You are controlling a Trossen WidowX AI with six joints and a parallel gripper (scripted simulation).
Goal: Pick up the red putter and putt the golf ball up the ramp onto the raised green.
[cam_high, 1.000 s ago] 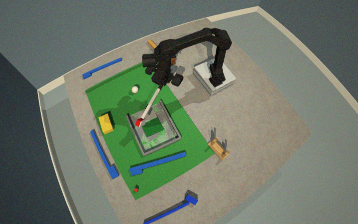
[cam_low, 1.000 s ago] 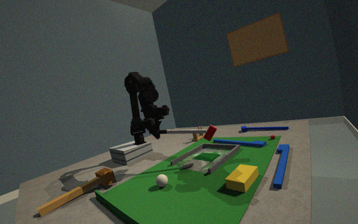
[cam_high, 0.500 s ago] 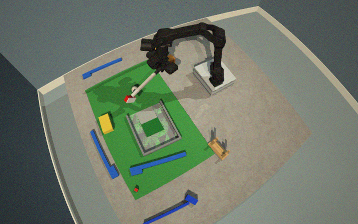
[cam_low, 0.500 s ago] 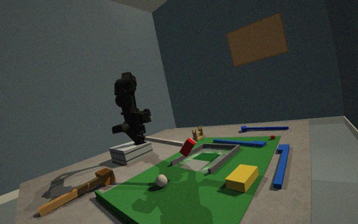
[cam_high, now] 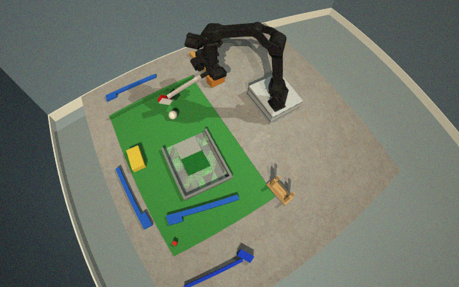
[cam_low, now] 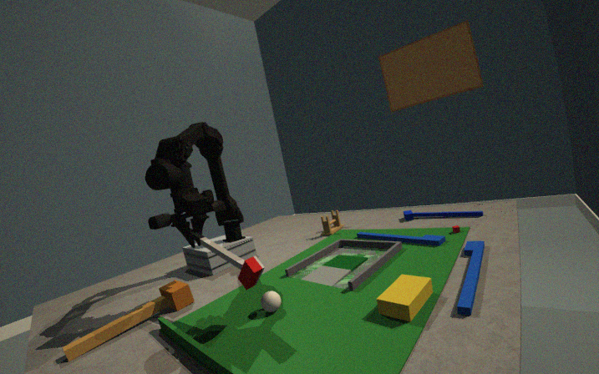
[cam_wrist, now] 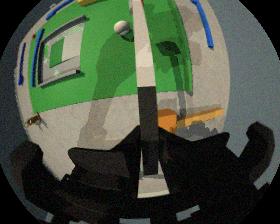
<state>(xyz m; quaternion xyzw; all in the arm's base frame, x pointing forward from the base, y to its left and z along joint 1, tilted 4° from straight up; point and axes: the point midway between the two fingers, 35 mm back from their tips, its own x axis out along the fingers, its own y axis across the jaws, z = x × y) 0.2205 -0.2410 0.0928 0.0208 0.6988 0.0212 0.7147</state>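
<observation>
Now: gripper tip 12 cm short of the red putter. Round my gripper tip: yellow block 45 cm ahead, 16 cm to the left, 13 cm below; then wooden stand 3 cm behind, 57 cm to the left, 11 cm below; then white golf ball 21 cm ahead, 4 cm to the left, 12 cm below.
</observation>
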